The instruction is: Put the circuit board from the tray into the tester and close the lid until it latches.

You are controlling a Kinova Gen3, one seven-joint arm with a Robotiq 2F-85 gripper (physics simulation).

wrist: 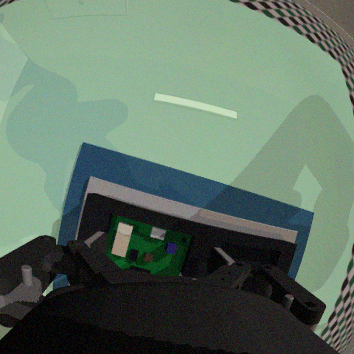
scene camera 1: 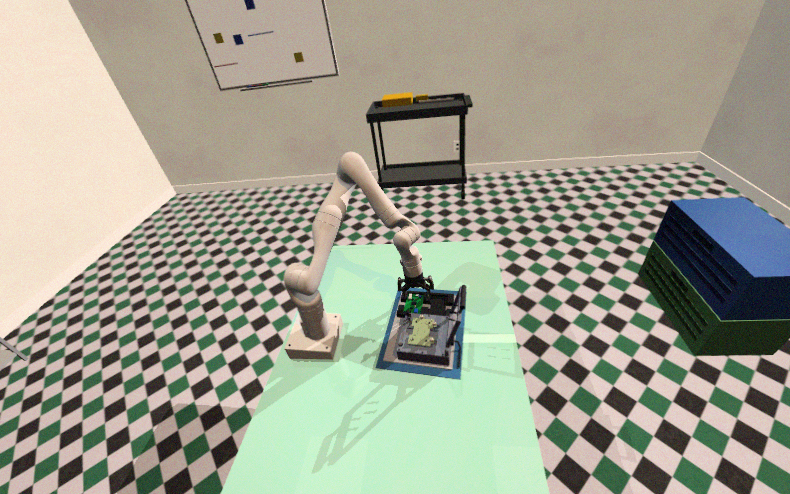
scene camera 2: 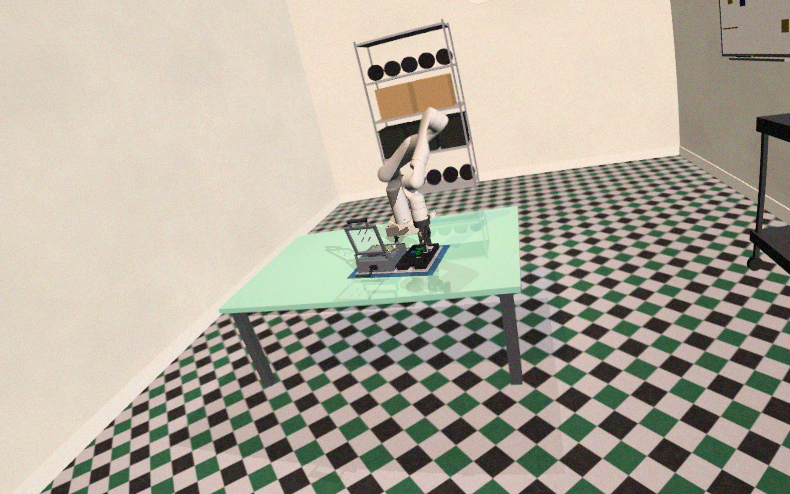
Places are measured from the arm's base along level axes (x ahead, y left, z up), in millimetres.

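Pixels of known places: gripper, fingertip midpoint: (wrist: 157, 252) (scene camera 1: 417, 295) (scene camera 2: 427, 248); arm's base at its link origin: (scene camera 1: 318, 330) (scene camera 2: 403, 220).
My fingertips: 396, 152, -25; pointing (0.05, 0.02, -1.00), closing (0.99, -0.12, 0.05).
Observation:
Ahead of a thing's pixels: the offset from my fingertips to its middle, as dx, dy, dz. Level surfaces: height alone.
The green circuit board {-18, -32, -10} (scene camera 1: 413, 303) (scene camera 2: 417, 251) (wrist: 150, 247) lies in one side of the black tray (scene camera 1: 441, 301) (scene camera 2: 406, 260) (wrist: 97, 205). My gripper (scene camera 1: 415, 291) (scene camera 2: 425, 245) (wrist: 157, 252) is open and empty, low over the tray. In the wrist view its fingertips stand on either side of the board, the left one near the board's edge, the right one farther off; the board's near part is hidden by the gripper. The grey tester (scene camera 1: 439, 353) (scene camera 2: 377, 266) stands beside the tray, with an olive plate {+6, -208, +34} (scene camera 1: 420, 330) on top. Its lid {+115, -240, +153} (scene camera 1: 460, 298) (scene camera 2: 376, 240) stands open, upright.
Tray and tester stand on a blue-bordered mat {dz -31} (scene camera 1: 387, 360) (scene camera 2: 438, 263) (wrist: 195, 182) on the pale green table {dz -33} (scene camera 1: 384, 431) (scene camera 2: 279, 291) (wrist: 125, 60). The raised lid is a tall obstacle at the tester's side. A black cart (scene camera 1: 422, 181) stands beyond the table.

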